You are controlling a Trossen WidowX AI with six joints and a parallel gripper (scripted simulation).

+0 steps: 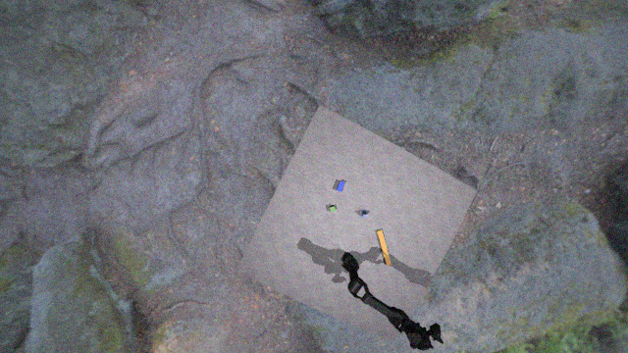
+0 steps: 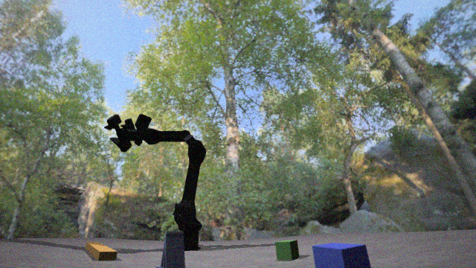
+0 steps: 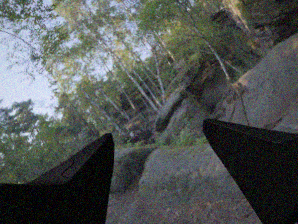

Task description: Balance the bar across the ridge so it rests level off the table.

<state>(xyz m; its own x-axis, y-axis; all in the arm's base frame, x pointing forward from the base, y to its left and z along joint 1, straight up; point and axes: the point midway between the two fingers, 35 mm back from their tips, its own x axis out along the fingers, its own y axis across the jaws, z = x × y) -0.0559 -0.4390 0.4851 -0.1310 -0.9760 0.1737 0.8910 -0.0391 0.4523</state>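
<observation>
The bar is 480 mm below my gripper tip, 270 mm to the left of it and 240 mm ahead of it. The rest, counted from my gripper tip: blue cube 750 mm to the left, 480 mm ahead, 470 mm below; green cube 730 mm to the left, 470 mm below, 320 mm ahead.
</observation>
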